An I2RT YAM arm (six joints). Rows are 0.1 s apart.
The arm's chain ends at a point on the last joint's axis. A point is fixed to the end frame.
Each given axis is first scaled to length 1.
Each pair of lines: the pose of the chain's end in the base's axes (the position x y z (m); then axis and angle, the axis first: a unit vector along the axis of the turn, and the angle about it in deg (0 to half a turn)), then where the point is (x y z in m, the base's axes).
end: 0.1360 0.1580 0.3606 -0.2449 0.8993 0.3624 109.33
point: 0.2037 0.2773 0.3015
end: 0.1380 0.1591 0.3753 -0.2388 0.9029 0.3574 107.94
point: 0.2092 0.2772 0.3178
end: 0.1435 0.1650 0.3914 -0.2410 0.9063 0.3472 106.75
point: 0.2177 0.2813 0.3341
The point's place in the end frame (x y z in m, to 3 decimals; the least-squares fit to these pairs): 0.046 0.034 0.138
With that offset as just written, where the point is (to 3 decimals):
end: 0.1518 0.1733 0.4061 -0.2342 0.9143 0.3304 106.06
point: 0.230 0.286 0.348
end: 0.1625 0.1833 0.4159 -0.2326 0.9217 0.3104 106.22
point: 0.243 0.293 0.354
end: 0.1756 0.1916 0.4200 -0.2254 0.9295 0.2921 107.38
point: 0.257 0.298 0.354
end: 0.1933 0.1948 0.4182 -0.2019 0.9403 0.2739 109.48
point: 0.275 0.297 0.347
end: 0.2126 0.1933 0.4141 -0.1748 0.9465 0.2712 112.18
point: 0.293 0.295 0.339
